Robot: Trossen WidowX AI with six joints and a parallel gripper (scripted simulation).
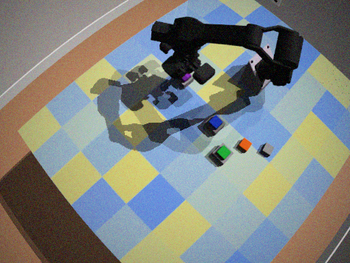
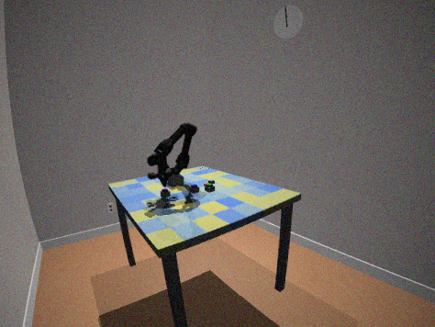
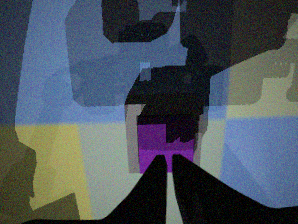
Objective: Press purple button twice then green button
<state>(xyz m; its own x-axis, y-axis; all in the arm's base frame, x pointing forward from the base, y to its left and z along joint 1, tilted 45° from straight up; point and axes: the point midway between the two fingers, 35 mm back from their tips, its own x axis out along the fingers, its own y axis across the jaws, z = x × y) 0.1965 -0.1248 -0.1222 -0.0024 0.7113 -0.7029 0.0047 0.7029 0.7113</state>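
The purple button lies 2 cm below my gripper tip. Round my gripper tip: green button 27 cm to the left, 10 cm ahead, 2 cm below; blue button 18 cm to the left, 5 cm ahead, 2 cm below.
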